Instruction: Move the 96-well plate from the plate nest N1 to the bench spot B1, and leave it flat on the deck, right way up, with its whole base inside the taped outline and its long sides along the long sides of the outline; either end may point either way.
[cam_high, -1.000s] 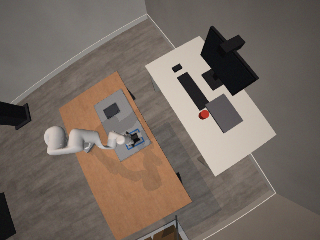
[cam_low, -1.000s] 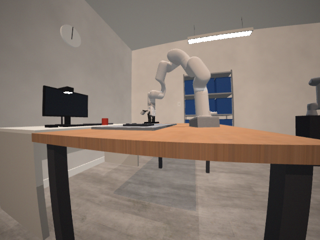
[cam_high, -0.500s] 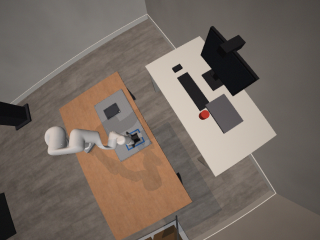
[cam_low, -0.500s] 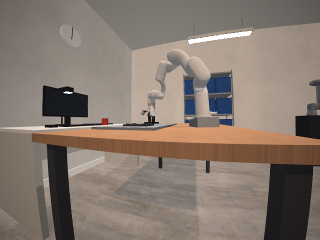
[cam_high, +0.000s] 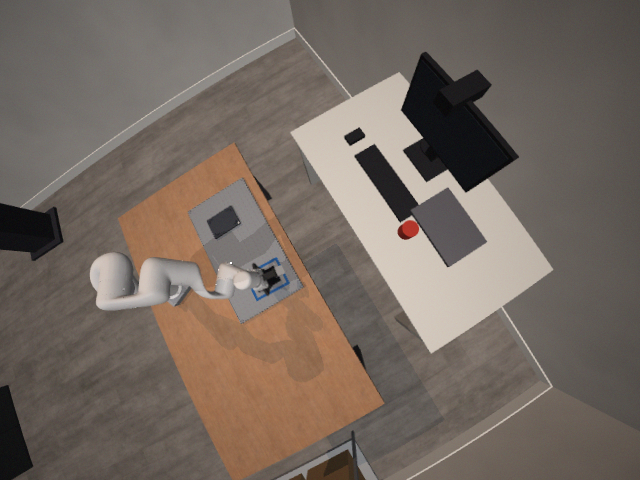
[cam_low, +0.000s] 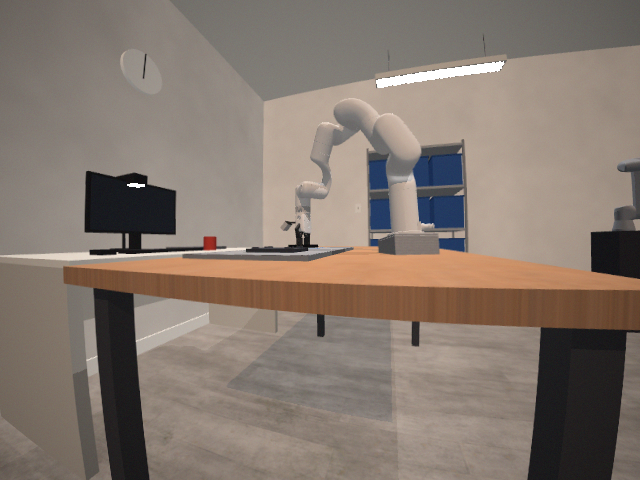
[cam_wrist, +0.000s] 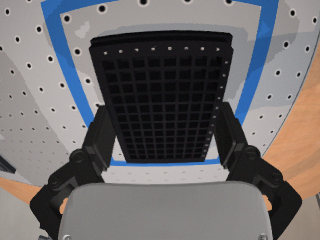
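Now: hand 1 cm above the black 96-well plate. From my hand the other things lie so: dark plate nest N1 (8 cm behind, 39 cm to the left, 1 cm below).
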